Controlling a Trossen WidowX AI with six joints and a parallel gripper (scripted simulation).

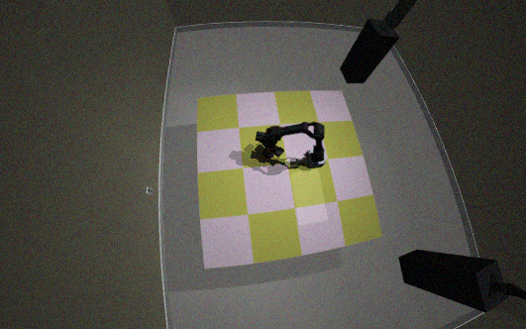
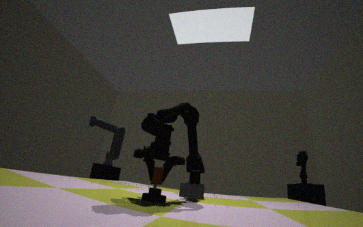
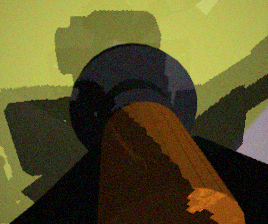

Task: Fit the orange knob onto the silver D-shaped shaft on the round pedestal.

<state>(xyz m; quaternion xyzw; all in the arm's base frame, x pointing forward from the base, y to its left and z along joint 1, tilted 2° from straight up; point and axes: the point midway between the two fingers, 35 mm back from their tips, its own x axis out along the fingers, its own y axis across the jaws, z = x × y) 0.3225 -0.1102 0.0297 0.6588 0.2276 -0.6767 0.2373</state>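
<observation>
The round dark pedestal lies 40 mm below my gripper tip. From my gripper tip the other things lie so: orange knob 30 mm above.
</observation>
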